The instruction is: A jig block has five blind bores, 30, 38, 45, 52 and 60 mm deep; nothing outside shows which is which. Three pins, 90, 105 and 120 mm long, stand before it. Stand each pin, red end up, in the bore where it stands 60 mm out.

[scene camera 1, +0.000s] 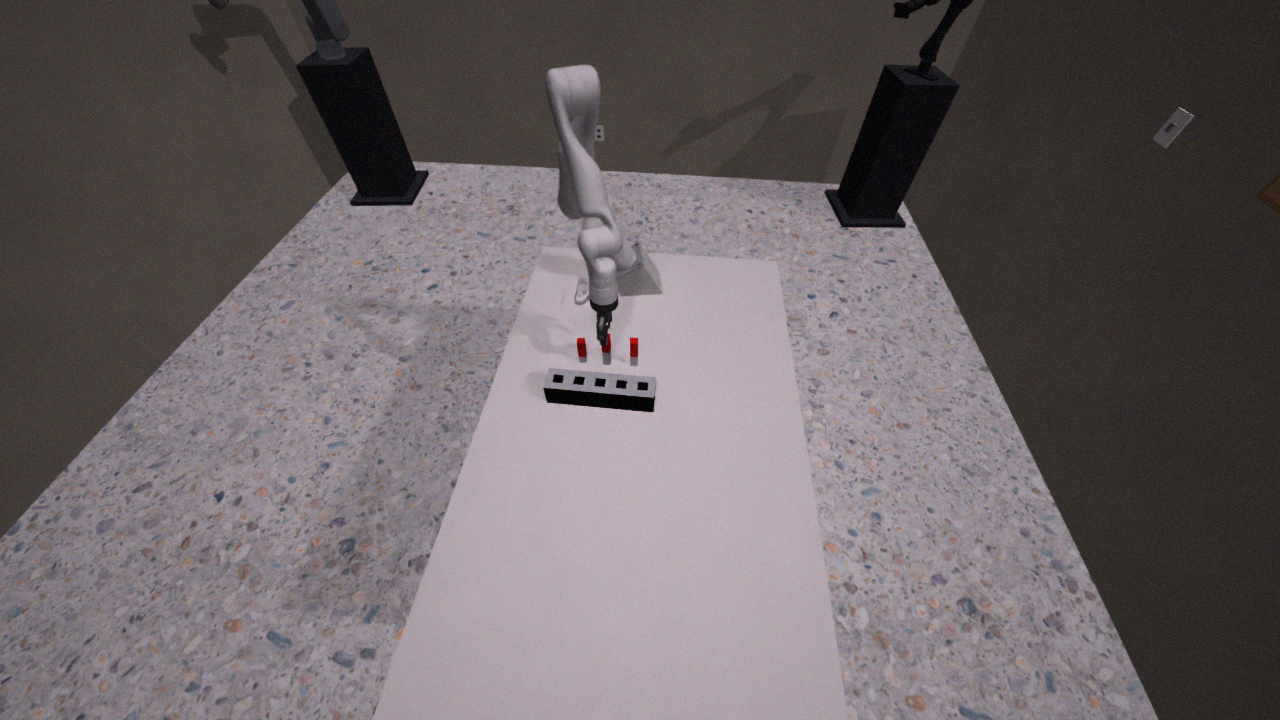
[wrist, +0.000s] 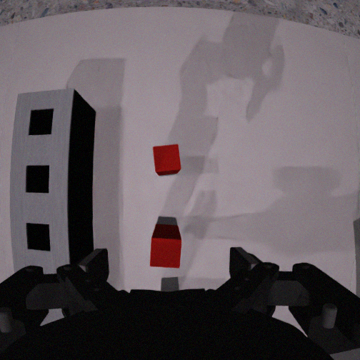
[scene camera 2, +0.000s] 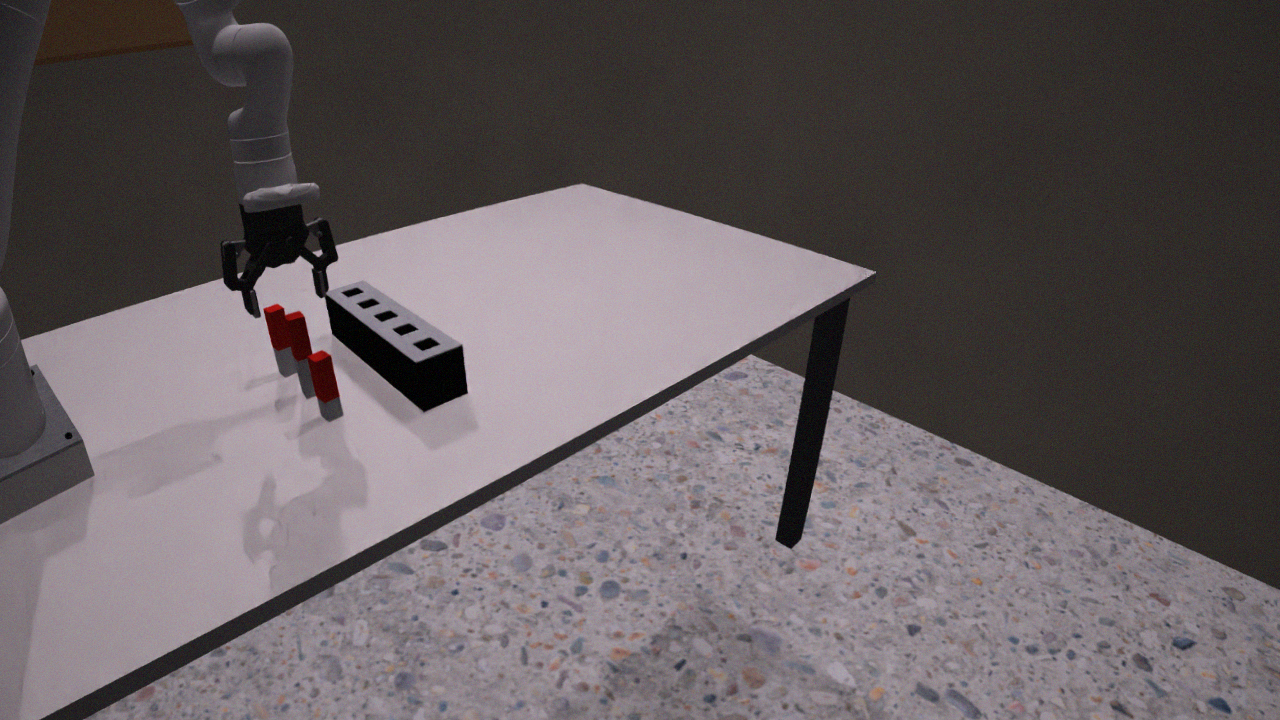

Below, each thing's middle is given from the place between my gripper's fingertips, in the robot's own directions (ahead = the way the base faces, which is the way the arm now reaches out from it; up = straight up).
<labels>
My hand is 140 mm short of the jig block (scene camera 2: 427,366), 20 mm to the left of it and 100 mm above it.
</labels>
